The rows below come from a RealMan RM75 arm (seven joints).
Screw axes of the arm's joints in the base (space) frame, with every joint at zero. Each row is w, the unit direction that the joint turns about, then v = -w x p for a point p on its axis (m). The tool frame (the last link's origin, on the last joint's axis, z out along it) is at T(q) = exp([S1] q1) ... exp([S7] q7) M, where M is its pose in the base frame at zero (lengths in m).
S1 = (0, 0, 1, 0, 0, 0)
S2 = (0, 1, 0, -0.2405, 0, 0)
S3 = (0, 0, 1, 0, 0, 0)
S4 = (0, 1, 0, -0.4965, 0, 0)
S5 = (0, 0, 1, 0, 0, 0)
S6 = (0, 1, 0, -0.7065, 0, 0)
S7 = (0, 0, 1, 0, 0, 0)
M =
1 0 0 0
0 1 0 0
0 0 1 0.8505
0 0 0 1
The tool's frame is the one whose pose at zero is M.
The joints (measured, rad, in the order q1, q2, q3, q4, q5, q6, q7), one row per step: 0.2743, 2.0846, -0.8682, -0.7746, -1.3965, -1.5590, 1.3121; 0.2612, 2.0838, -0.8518, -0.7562, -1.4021, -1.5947, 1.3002; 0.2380, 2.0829, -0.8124, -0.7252, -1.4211, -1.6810, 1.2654; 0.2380, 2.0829, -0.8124, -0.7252, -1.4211, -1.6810, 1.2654; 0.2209, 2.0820, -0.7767, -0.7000, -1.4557, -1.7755, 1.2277; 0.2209, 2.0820, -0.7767, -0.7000, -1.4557, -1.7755, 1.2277; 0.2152, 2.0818, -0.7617, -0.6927, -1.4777, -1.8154, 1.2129; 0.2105, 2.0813, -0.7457, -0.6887, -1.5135, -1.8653, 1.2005; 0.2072, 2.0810, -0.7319, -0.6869, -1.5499, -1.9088, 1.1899; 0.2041, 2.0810, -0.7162, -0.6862, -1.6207, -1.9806, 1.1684; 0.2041, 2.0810, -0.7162, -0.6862, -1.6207, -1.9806, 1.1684; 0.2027, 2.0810, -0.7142, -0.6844, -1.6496, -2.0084, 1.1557; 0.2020, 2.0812, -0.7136, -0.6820, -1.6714, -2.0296, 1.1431; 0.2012, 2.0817, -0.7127, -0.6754, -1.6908, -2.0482, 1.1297
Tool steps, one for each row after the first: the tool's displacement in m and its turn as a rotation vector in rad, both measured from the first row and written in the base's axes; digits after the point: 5 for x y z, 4 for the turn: 0.00481, -0.00837, -0.00039, -0.0068, 0.0135, 0.0031; 0.01152, -0.02601, 0.00000, -0.0139, 0.0352, 0.0319; 0.01152, -0.02601, 0.00000, -0.0139, 0.0352, 0.0319; 0.01471, -0.04370, -0.00078, -0.0313, 0.0483, 0.0807; 0.01471, -0.04370, -0.00078, -0.0313, 0.0483, 0.0807; 0.01551, -0.05101, -0.00141, -0.0433, 0.0497, 0.1041; 0.01567, -0.05975, -0.00263, -0.0693, 0.0476, 0.1361; 0.01575, -0.06743, -0.00392, -0.0963, 0.0435, 0.1649; 0.01529, -0.08042, -0.00752, -0.1538, 0.0306, 0.2192; 0.01529, -0.08042, -0.00752, -0.1538, 0.0306, 0.2192; 0.01510, -0.08594, -0.00954, -0.1788, 0.0251, 0.2430; 0.01484, -0.09017, -0.01124, -0.1971, 0.0212, 0.2629; 0.01482, -0.09431, -0.01323, -0.2130, 0.0211, 0.2791
